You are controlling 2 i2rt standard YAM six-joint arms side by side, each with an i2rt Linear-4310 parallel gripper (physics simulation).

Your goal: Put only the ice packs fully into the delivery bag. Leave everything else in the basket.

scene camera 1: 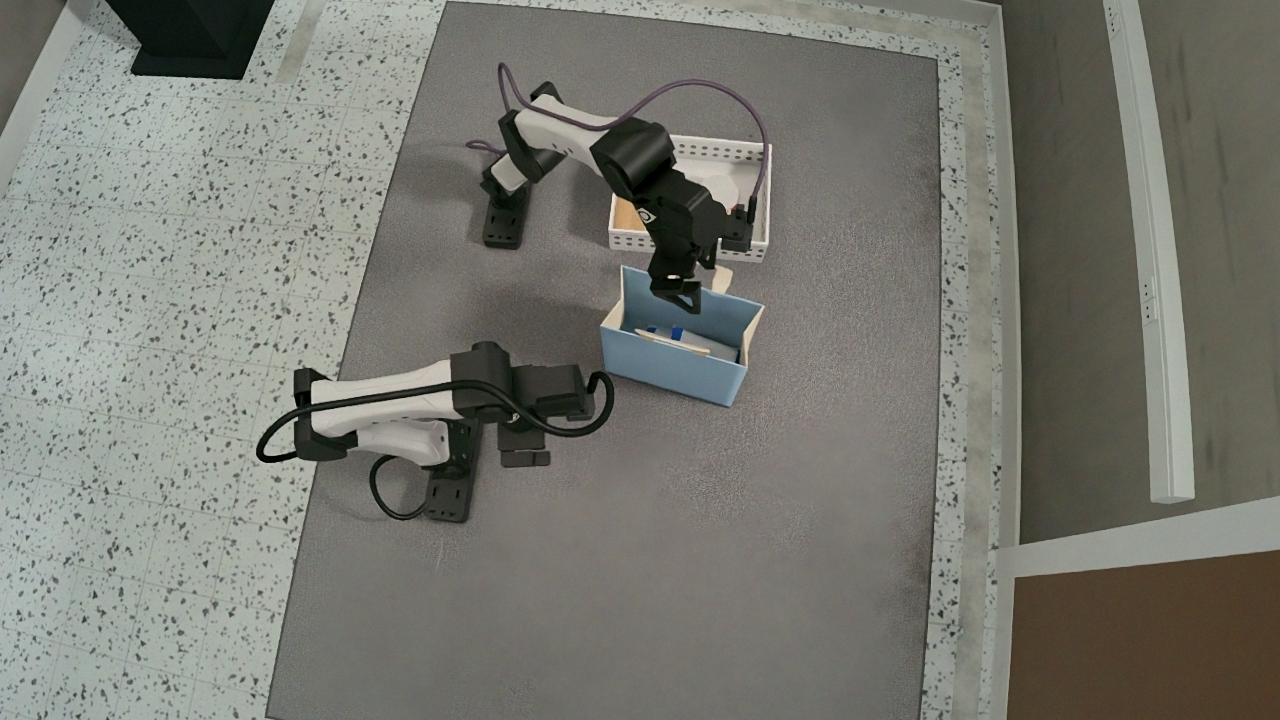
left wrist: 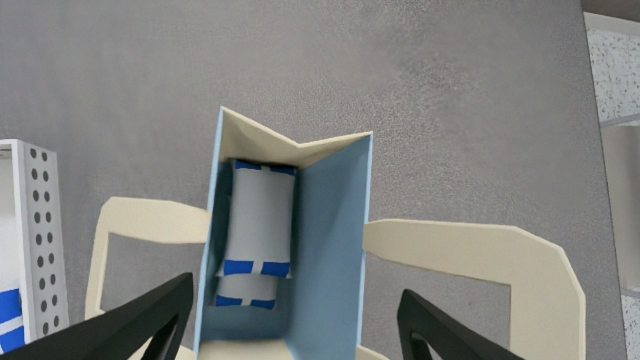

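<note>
The light blue delivery bag (scene camera 1: 666,371) (left wrist: 332,215) stands upright and open. Inside, a white ice pack with blue end bands (scene camera 1: 676,334) (left wrist: 260,215) lies partly over another ice pack (left wrist: 247,288), both below the rim. The white basket (scene camera 1: 626,241) (left wrist: 44,250) stands beside the bag. Part of one more ice pack (left wrist: 11,325) shows in it in the left wrist view; the left arm hides that spot in scene camera 1. My left gripper (scene camera 1: 687,302) (left wrist: 299,294) is open and empty above the bag. My right gripper (scene camera 1: 525,458) is shut, away from the bag.
In the basket, a wooden block (scene camera 1: 629,217) and a round white item (scene camera 1: 721,188) show partly around the left arm. A cream handle (scene camera 1: 721,279) (left wrist: 155,206) sticks out on the bag's basket side; the other handle (left wrist: 450,245) spreads out on the opposite side.
</note>
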